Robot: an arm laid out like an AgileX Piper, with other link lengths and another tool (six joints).
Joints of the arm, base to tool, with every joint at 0 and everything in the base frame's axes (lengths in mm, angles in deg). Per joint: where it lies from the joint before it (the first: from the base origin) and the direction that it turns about. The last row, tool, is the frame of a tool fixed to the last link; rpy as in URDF.
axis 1: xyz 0 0 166.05 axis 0 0 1
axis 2: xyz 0 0 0 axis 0 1 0
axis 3: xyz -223.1 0 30.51 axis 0 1 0
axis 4: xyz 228.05 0 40.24 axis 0.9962 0 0.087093
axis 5: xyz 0 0 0 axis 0 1 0
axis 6: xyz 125.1 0 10.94 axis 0.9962 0 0.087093
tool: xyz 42.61 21 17.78 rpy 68.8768 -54.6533 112.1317
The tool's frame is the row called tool.
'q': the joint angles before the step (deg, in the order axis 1, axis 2, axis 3, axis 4, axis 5, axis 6). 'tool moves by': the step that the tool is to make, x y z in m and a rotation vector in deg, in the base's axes. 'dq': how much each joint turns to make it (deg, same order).
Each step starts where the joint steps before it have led.
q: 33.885 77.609 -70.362 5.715 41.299 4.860
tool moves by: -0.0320 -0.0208 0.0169 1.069 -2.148 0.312
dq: 0.126 -10.482 5.897 -0.343 2.213 0.041
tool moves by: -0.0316 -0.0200 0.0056 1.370 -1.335 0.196
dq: -0.011 -10.315 6.593 0.401 1.857 0.003
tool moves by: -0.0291 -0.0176 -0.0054 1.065 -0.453 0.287
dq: -0.019 -9.707 6.906 0.689 1.843 -0.035
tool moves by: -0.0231 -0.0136 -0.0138 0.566 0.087 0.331
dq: 0.001 -8.346 6.801 0.641 1.320 -0.112
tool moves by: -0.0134 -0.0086 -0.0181 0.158 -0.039 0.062
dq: 0.038 -6.062 6.369 0.163 -0.424 -0.077
